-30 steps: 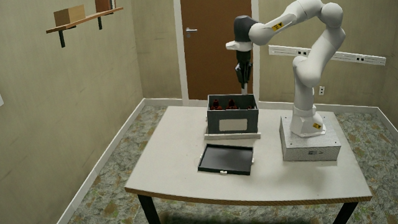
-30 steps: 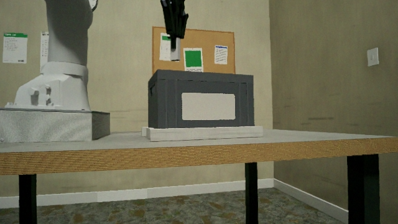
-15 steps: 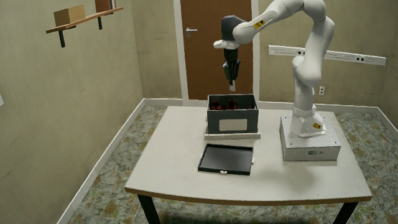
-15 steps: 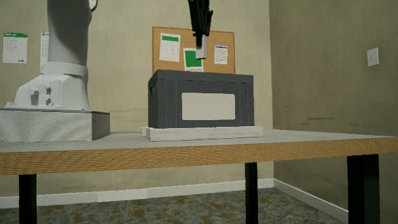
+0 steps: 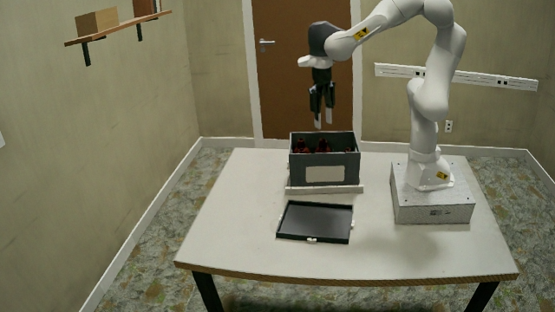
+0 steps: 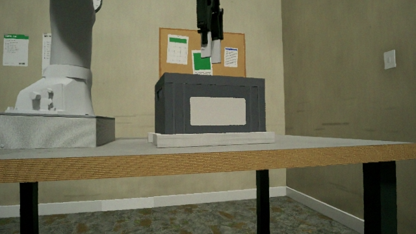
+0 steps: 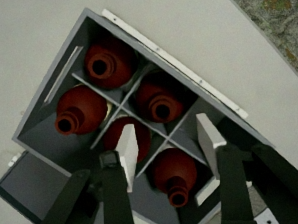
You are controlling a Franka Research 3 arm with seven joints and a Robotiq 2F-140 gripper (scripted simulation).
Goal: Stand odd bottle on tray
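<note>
Right now the dark grey crate is 170 mm below my hand, 40 mm to the left of it and 10 mm behind it. Round my hand: dark tray: 330 mm to the left, 240 mm below, 10 mm behind.
</note>
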